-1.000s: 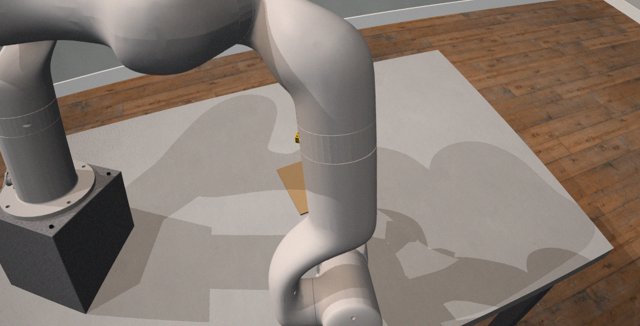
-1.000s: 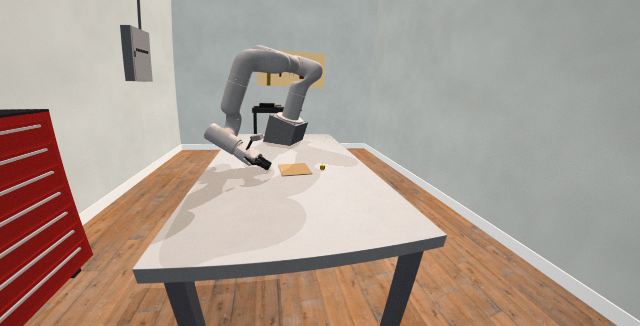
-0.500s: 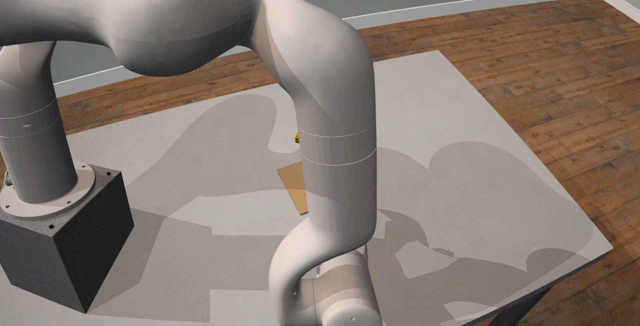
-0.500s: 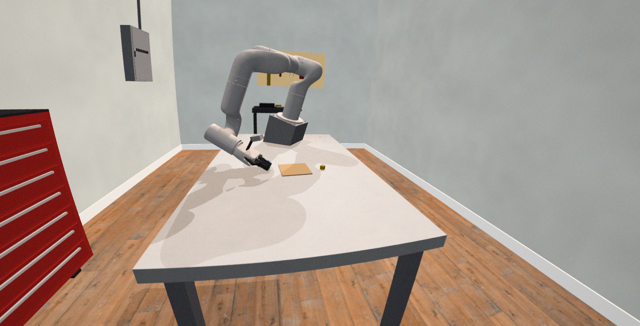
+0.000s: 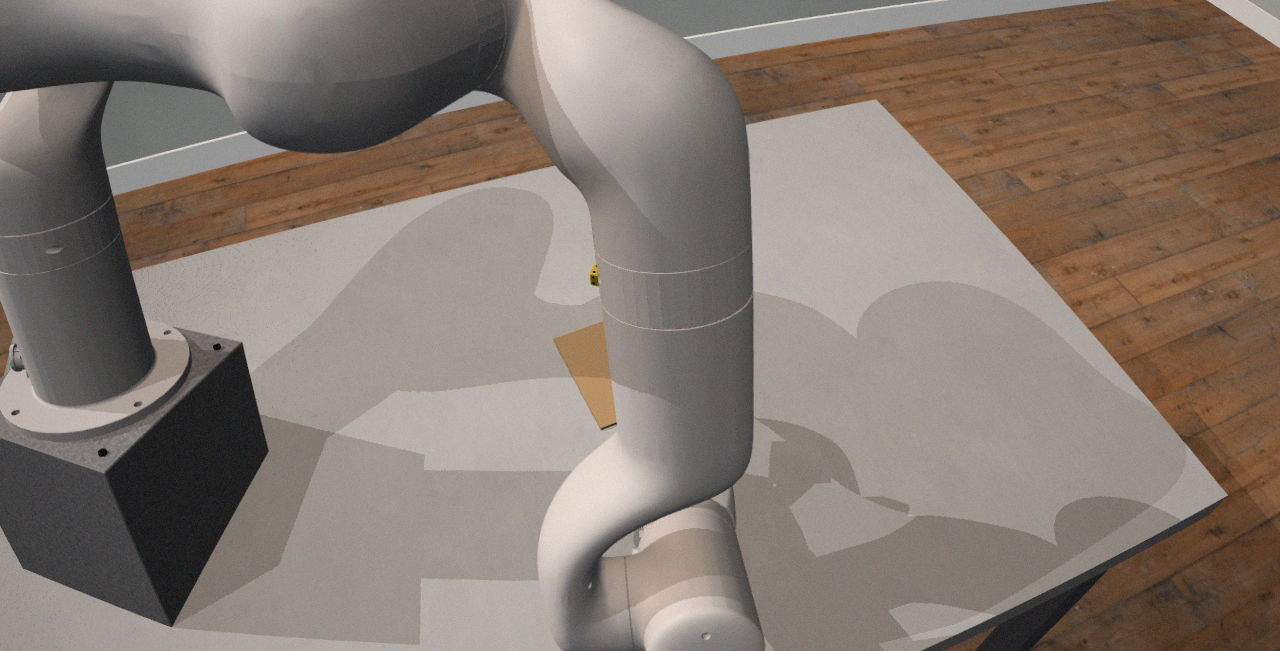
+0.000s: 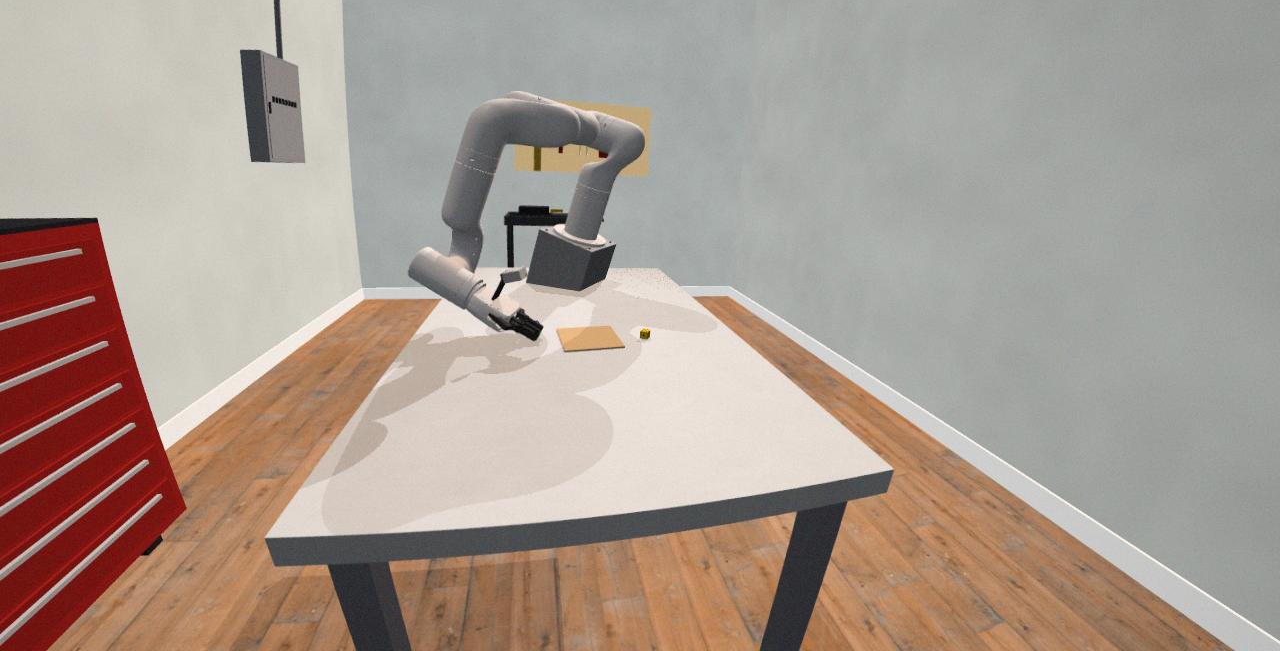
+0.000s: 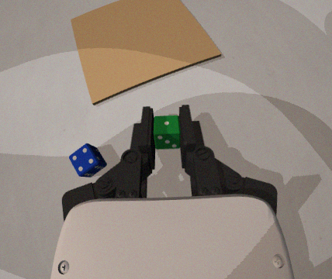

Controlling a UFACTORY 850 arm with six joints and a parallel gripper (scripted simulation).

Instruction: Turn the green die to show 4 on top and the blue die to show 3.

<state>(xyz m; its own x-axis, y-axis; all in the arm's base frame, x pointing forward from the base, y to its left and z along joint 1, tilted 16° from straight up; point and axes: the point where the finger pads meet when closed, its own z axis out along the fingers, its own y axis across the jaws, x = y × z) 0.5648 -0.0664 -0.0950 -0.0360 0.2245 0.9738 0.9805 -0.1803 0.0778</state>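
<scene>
Now: the blue die 70 mm behind my hand and 10 mm below it. From my hand the other things lie so: tan mat 140 mm to the left, 20 mm below, 10 mm behind; yellow die 270 mm to the left, 20 mm behind, 10 mm below; green die 10 mm to the left, 10 mm below.
</scene>
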